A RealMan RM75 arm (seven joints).
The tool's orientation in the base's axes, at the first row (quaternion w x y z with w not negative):
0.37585 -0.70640 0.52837 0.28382
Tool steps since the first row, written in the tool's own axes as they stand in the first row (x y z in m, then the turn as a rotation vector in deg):
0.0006 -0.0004 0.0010 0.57 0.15 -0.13
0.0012 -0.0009 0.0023 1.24 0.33 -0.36
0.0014 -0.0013 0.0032 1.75 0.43 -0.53
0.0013 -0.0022 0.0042 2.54 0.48 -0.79
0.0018 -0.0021 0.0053 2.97 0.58 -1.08
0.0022 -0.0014 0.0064 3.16 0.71 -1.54
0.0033 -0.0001 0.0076 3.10 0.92 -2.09
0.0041 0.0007 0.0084 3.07 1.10 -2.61
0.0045 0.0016 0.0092 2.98 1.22 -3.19
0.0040 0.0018 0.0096 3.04 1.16 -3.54
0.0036 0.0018 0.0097 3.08 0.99 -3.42
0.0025 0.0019 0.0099 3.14 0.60 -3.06
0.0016 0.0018 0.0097 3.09 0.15 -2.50
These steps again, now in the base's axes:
0.0005 0.0006 -0.0009 0.02 -0.44 -0.42
0.0012 0.0014 -0.0020 0.03 -1.01 -0.87
0.0016 0.0021 -0.0026 0.08 -1.44 -1.20
0.0025 0.0031 -0.0029 0.25 -2.09 -1.70
0.0025 0.0038 -0.0039 0.28 -2.57 -1.90
0.0019 0.0044 -0.0050 0.21 -3.08 -1.83
0.0010 0.0046 -0.0068 -0.01 -3.54 -1.52
0.0004 0.0047 -0.0081 -0.18 -3.98 -1.25
-0.0003 0.0050 -0.0091 -0.32 -4.43 -0.89
-0.0006 0.0056 -0.0089 -0.25 -4.75 -0.72
-0.0008 0.0059 -0.0087 -0.07 -4.64 -0.78
-0.0012 0.0066 -0.0079 0.32 -4.31 -0.94
-0.0013 0.0069 -0.0071 0.73 -3.75 -1.11

